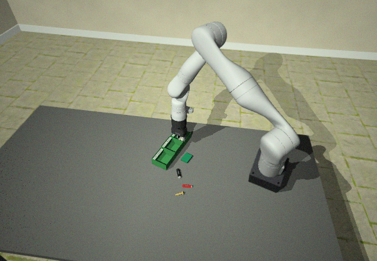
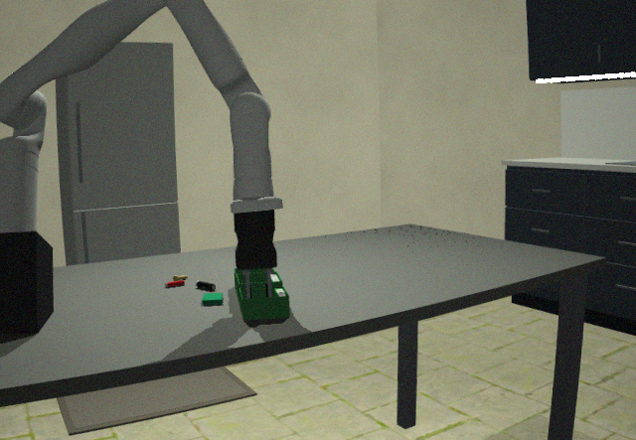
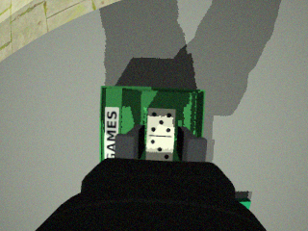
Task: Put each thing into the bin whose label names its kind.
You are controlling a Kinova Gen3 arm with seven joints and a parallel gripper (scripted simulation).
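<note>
Now: the white domino-like tile 2 cm below my hand. The rest, counted from my hand: green block (5 cm behind, 12 cm to the left, 3 cm below); then green three-compartment bin (3 cm ahead, 8 cm to the left, 1 cm below); then black battery (3 cm behind, 22 cm to the left, 3 cm below).
</note>
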